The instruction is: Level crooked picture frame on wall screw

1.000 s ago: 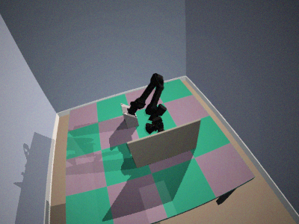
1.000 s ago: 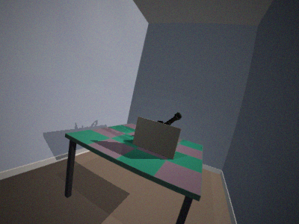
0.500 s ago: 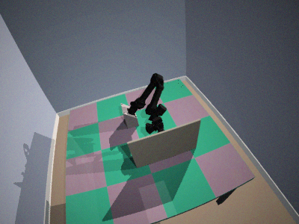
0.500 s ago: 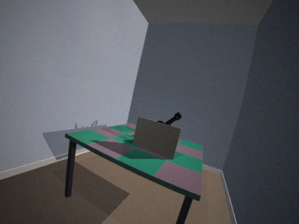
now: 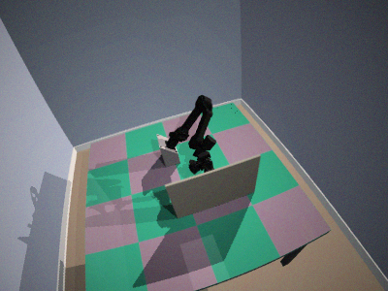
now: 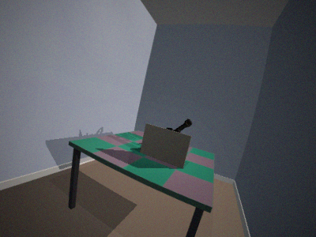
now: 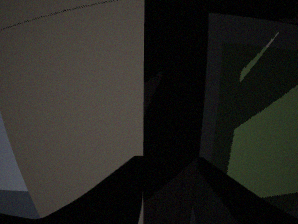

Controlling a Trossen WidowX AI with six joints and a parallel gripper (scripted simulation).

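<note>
Now: the picture frame 10 mm ahead of my gripper tip and 50 mm below it. The rest, counted from my gripper tip: wall panel 20 mm ahead, 60 mm below.
</note>
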